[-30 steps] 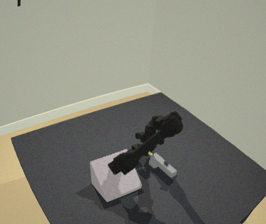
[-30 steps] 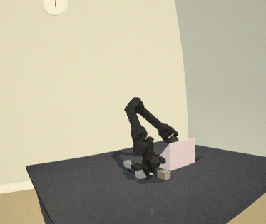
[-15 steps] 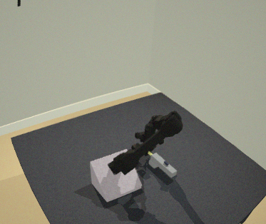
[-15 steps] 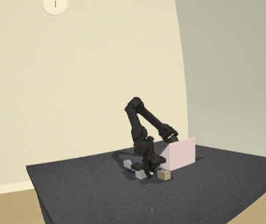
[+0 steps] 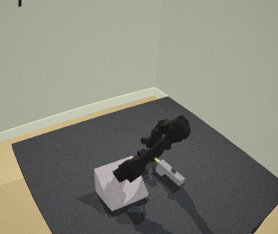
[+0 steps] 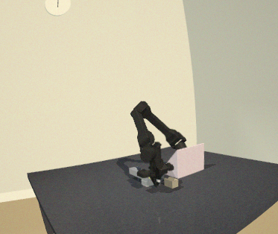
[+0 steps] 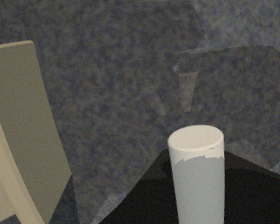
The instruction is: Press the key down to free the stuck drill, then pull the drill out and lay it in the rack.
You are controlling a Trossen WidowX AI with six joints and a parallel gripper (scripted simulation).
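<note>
The drill lies 40 mm to the right of my gripper tip and 30 mm above it. Round my gripper tip: white block: 20 mm behind, 140 mm to the right, 20 mm above; then rack: 70 mm behind, 30 mm to the left; then key: 20 mm behind, 170 mm to the right, 30 mm above.
</note>
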